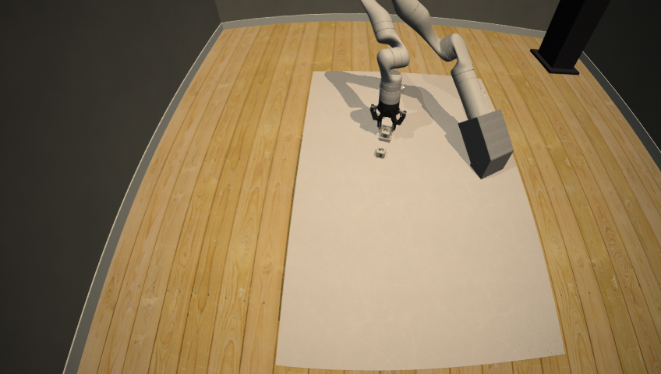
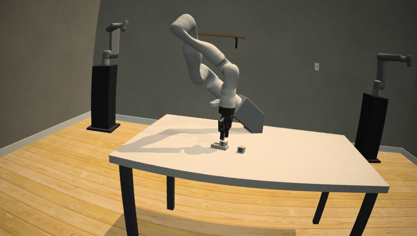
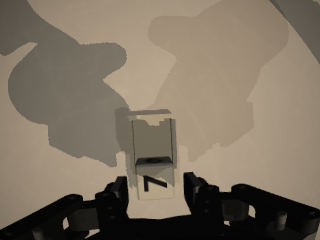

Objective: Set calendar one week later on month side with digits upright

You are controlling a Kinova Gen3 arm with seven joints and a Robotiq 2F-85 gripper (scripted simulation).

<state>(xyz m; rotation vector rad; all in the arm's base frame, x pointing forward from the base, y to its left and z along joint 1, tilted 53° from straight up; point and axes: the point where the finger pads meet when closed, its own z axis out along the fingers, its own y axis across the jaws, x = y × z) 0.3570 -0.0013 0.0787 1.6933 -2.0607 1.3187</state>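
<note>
Now: the white digit cube 4 cm below my hand. Also, from my hand: white calendar tray 1 cm behind, 2 cm to the right, 6 cm below.
</note>
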